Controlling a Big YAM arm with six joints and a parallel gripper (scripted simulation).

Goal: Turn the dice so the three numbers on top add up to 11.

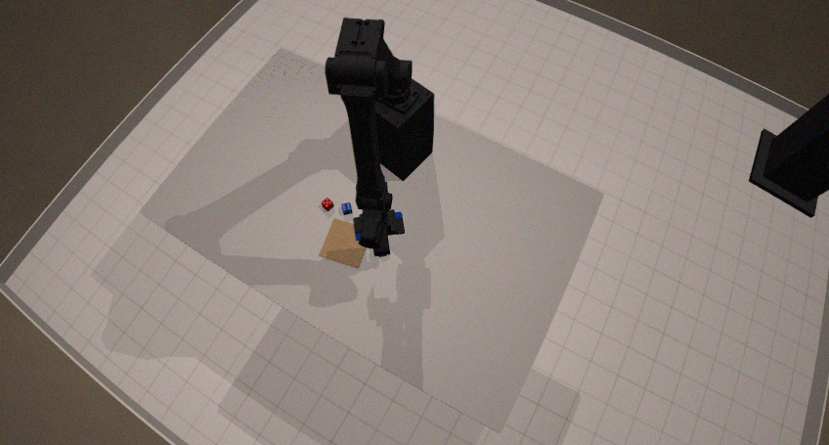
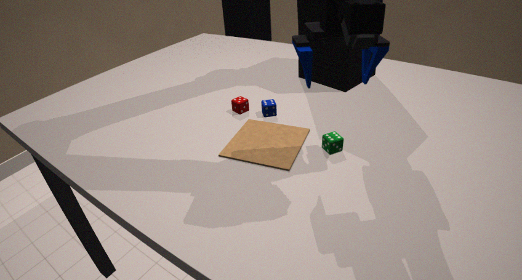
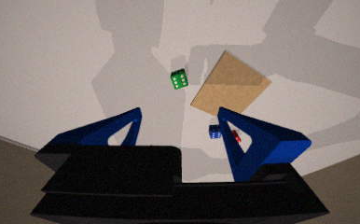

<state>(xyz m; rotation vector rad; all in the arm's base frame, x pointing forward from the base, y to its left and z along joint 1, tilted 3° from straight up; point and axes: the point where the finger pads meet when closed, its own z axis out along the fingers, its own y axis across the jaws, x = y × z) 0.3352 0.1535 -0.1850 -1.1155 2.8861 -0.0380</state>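
The green die lies 13 cm below my hand. The rest, counted from my hand: tan mat 14 cm below, 12 cm to the right, 5 cm ahead; red die 25 cm to the right, 13 cm below, 2 cm behind; blue die 18 cm to the right, 13 cm below, 5 cm behind.
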